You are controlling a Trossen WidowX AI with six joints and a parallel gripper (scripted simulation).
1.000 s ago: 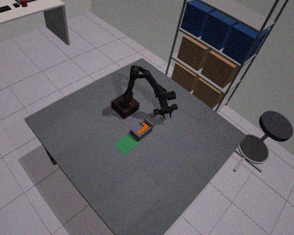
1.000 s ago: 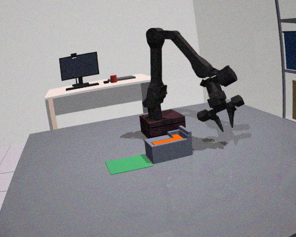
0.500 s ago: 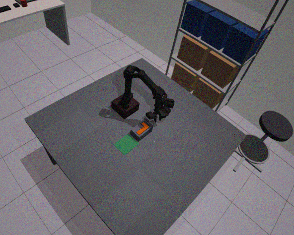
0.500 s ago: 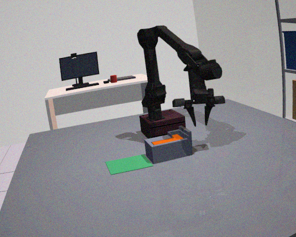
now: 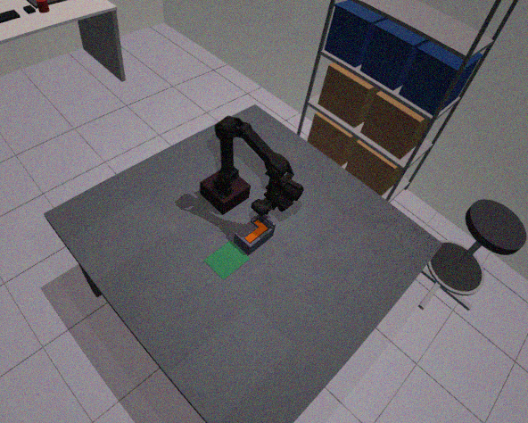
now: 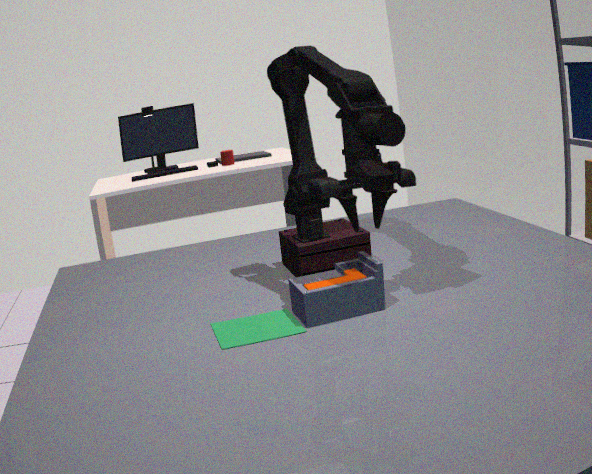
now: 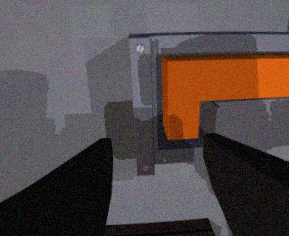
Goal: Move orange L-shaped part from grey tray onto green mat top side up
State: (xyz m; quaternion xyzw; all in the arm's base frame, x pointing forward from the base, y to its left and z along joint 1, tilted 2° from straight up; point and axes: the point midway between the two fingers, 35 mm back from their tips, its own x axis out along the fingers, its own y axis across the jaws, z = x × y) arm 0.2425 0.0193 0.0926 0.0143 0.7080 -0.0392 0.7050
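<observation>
The orange L-shaped part is 90 mm below my gripper tip, 50 mm to the right of it and 10 mm behind it. Round my gripper tip: green mat: 220 mm to the right, 160 mm below, 20 mm behind.
</observation>
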